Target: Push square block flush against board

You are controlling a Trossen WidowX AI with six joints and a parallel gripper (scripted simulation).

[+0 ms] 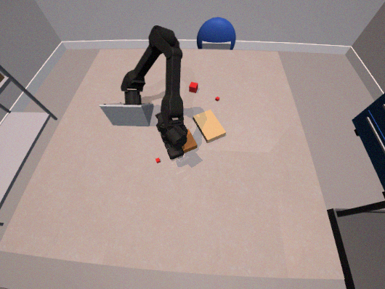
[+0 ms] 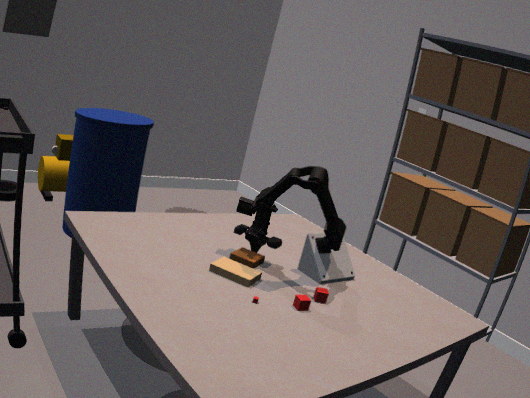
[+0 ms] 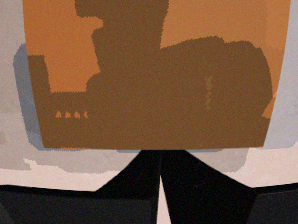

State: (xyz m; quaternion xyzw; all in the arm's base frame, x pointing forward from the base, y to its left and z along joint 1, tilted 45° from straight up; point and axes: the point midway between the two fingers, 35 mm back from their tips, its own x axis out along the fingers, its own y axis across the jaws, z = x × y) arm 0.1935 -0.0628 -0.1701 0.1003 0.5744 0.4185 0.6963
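The square block is 5 cm ahead of my gripper tip, 3 cm to the left of it and 1 cm above it. From my gripper tip the other things lie so: pale wooden board: 17 cm ahead, 13 cm to the left, 1 cm above.
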